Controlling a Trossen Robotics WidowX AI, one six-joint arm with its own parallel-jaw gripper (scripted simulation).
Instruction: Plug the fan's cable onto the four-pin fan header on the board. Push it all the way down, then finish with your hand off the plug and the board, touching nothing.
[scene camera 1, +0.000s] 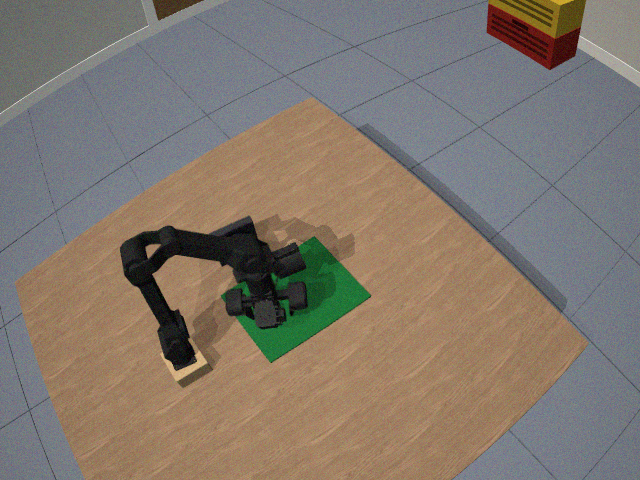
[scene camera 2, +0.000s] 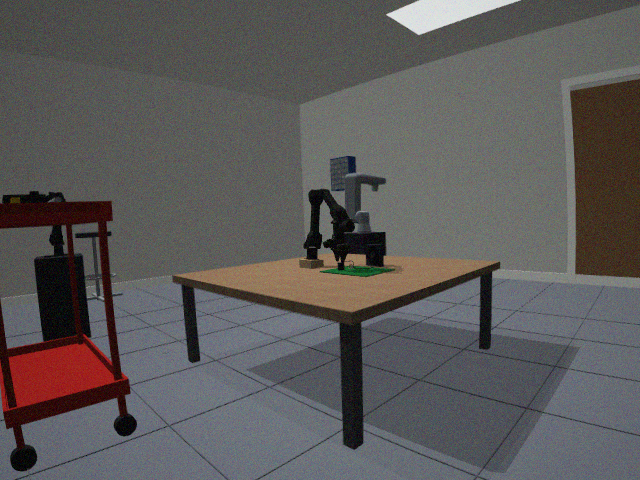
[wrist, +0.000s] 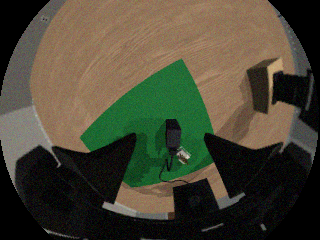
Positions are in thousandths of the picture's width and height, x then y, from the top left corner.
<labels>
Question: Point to a black fan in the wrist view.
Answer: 623, 835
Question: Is the gripper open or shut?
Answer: Open.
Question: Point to a green board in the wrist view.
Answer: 536, 394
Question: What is the gripper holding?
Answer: Nothing.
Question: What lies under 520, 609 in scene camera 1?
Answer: A green board.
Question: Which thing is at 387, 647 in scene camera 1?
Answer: The gripper.
</labels>
